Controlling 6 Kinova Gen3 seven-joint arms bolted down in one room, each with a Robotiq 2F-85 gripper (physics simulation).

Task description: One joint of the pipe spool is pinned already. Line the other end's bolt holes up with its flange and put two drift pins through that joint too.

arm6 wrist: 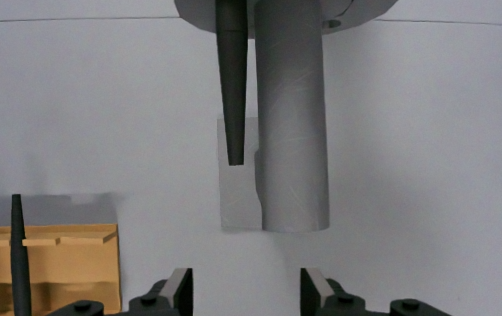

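A dark drift pin point(234, 75) hangs upright below the grey flange point(200, 12) at the top of the view, with its narrower end down. The top of the pin is cut off by the view's edge. The grey pipe point(292, 125) stands upright just right of the pin, below the flange. A hole shows in the flange's underside to the right of the pipe. The arm6 gripper point(246, 292) is wide open and empty, lower in the view than the pin's tip. A second dark pin point(20, 255) stands upright at the wooden rack at the lower left. Arm1 to arm5 grippers do not show.
The wooden rack point(75, 260) is at the lower left, with a notched ledge. A flat grey plate point(240, 200) shows behind the pin's tip and the pipe's lower part. A pale surface with a thin dark seam lies behind everything.
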